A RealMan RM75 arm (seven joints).
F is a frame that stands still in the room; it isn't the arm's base.
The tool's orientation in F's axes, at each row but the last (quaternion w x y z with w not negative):
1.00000 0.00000 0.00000 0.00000
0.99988 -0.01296 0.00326 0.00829
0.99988 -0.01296 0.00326 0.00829
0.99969 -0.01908 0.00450 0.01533
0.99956 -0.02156 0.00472 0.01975
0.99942 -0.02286 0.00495 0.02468
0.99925 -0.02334 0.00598 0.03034
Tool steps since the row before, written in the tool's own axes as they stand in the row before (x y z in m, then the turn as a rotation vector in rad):
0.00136 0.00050 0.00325 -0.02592 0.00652 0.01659
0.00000 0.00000 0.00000 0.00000 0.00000 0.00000
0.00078 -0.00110 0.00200 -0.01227 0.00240 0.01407
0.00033 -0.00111 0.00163 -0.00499 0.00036 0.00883
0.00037 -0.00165 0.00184 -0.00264 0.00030 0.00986
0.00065 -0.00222 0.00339 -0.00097 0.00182 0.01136
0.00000 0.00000 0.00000 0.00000 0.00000 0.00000
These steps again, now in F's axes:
0.00136 0.00050 0.00325 -0.02592 0.00652 0.01659
0.00000 0.00000 0.00000 0.00000 0.00000 0.00000
0.00081 -0.00103 0.00202 -0.01222 0.00256 0.01409
0.00038 -0.00104 0.00167 -0.00492 0.00055 0.00886
0.00045 -0.00155 0.00191 -0.00257 0.00062 0.00986
0.00079 -0.00203 0.00348 -0.00096 0.00229 0.01128
0.00000 0.00000 0.00000 0.00000 0.00000 0.00000

